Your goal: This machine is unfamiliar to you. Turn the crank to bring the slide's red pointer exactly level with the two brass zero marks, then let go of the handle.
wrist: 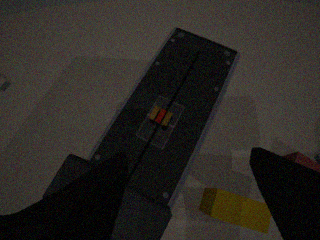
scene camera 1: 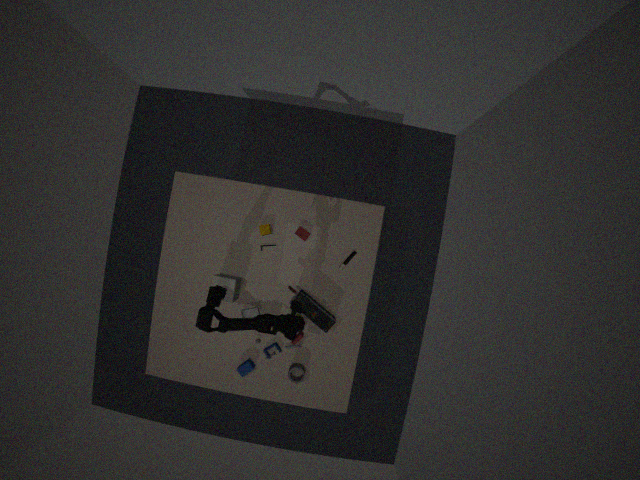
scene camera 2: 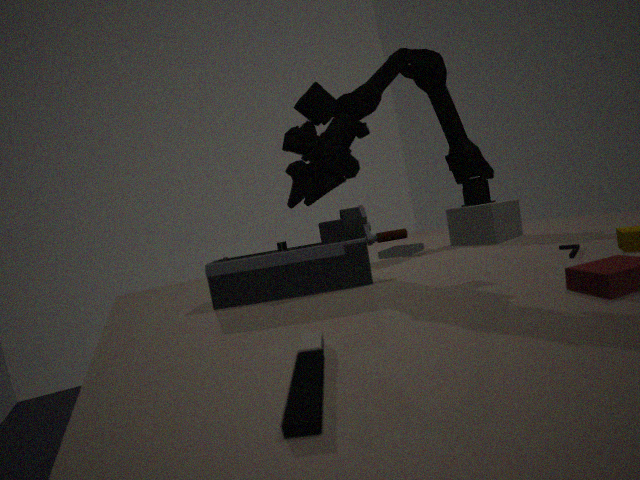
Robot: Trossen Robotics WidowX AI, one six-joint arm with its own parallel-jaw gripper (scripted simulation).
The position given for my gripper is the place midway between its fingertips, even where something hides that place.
My gripper [scene camera 2: 297, 206] is open, holding nothing. Also in view: a yellow block [wrist: 226, 206] and a machine [scene camera 2: 341, 261].
My gripper shows as well in the wrist view [wrist: 188, 158]. The machine shows as well in the wrist view [wrist: 188, 77] and in scene camera 1 [scene camera 1: 323, 319].
